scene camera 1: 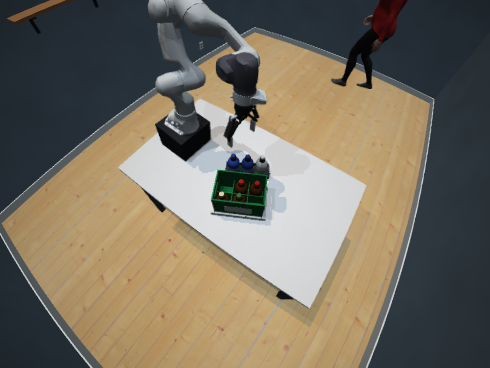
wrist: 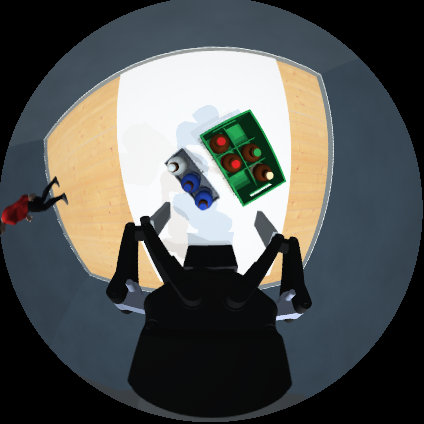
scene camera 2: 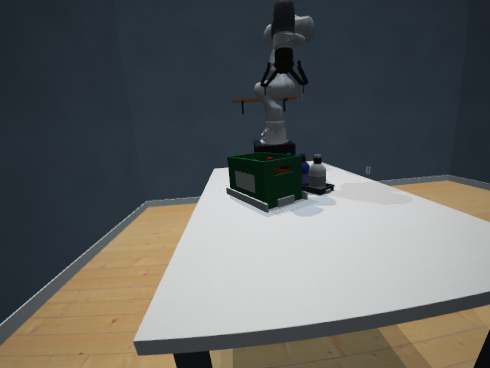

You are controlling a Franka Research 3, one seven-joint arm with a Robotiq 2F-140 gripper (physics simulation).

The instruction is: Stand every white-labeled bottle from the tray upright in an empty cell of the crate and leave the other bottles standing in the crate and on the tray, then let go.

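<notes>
A green crate (scene camera 1: 257, 210) (scene camera 2: 282, 187) (wrist: 247, 120) has six cells. Four brown bottles stand in it: two with red caps (wrist: 220, 142) (wrist: 232, 163), one green-capped (wrist: 252, 152), one cream-capped (wrist: 263, 173). Two cells, at diagonally opposite corners, are empty. Beside it, a dark tray (scene camera 2: 322, 190) (wrist: 206, 181) holds one white-grey bottle (scene camera 1: 262, 166) (scene camera 2: 317, 177) (wrist: 178, 164) at one end and two blue bottles (scene camera 1: 233, 161) (scene camera 1: 247, 162) upright. Bottle labels are too small to read clearly. My gripper (scene camera 1: 241, 134) (scene camera 2: 283, 93) (wrist: 213, 213) is open and empty, high above the table on the robot-base side of the tray.
The crate and tray stand close together on the white table (scene camera 1: 310, 225) (scene camera 2: 300, 260). Low light-grey strips (scene camera 1: 237, 216) (scene camera 2: 247, 199) run along the crate's foot. The robot's black base block (scene camera 1: 184, 137) is at the table's far end. A person in red (scene camera 1: 390, 20) (wrist: 15, 209) stands beyond the table.
</notes>
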